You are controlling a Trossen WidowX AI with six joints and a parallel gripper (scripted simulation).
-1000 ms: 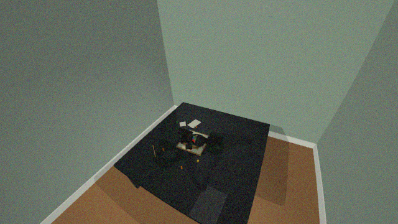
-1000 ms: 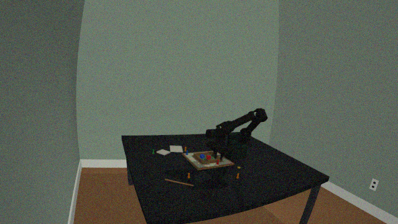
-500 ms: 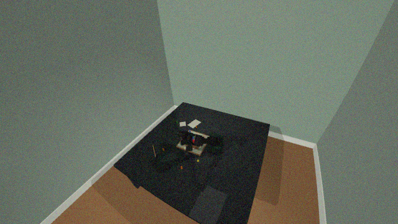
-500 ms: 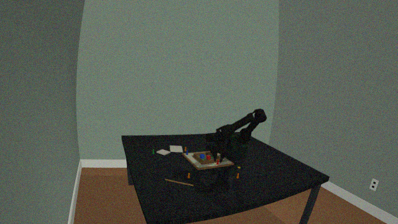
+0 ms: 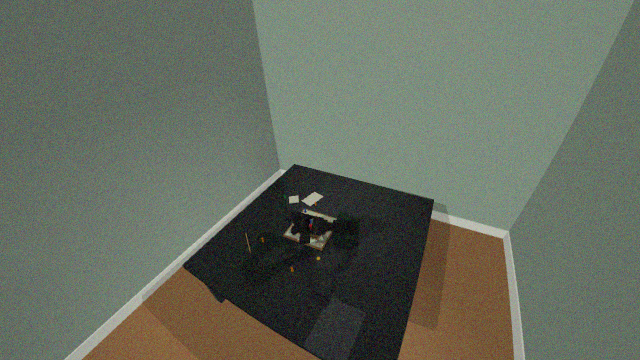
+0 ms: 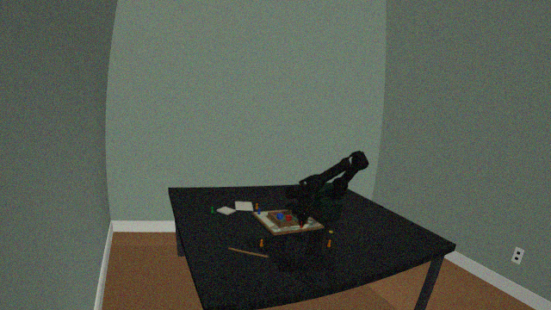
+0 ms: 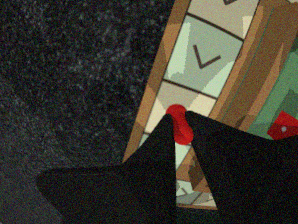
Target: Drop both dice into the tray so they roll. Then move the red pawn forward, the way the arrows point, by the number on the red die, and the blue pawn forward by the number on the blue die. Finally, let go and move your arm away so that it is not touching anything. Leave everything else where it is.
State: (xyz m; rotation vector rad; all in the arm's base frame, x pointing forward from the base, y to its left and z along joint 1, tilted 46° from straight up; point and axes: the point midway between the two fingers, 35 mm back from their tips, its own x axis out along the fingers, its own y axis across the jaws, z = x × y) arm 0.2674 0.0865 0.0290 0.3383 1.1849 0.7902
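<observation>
Now: gripper tip 240 mm to the left of the blue pawn, 110 mm short of it and 10 mm below it. From my gripper tip the other things lie so: red pawn (10 mm above); yellow piece (120 mm behind, 100 mm to the left, 20 mm below); green tray (120 mm to the right, 10 mm below, 10 mm ahead).
</observation>
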